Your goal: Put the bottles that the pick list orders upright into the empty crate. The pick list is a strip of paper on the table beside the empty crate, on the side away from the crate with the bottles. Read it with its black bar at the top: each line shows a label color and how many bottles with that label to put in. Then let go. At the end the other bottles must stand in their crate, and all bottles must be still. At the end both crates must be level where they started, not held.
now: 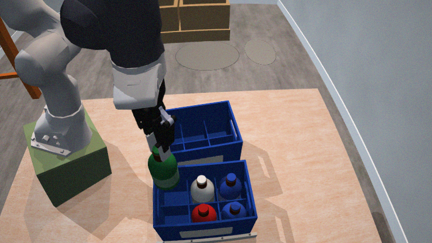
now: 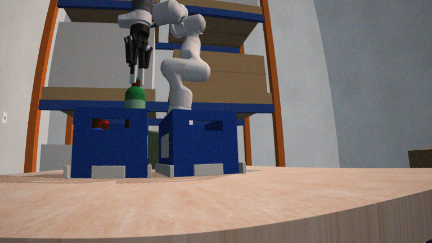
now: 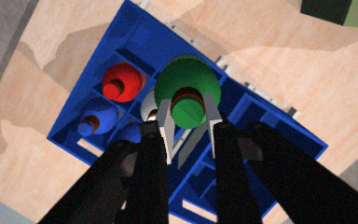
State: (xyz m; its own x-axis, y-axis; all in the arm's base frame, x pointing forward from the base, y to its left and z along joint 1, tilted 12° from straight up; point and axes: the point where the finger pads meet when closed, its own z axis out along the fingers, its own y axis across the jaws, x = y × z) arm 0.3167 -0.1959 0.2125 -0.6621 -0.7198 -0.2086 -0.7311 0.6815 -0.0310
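The green-labelled bottle lies 8 cm below my hand. From my hand the other things lie so: red bottle (26 cm below, 9 cm ahead, 8 cm to the right); blue bottle (26 cm below, 18 cm ahead, 1 cm to the left); white bottle (26 cm below, 9 cm ahead, 1 cm to the left).
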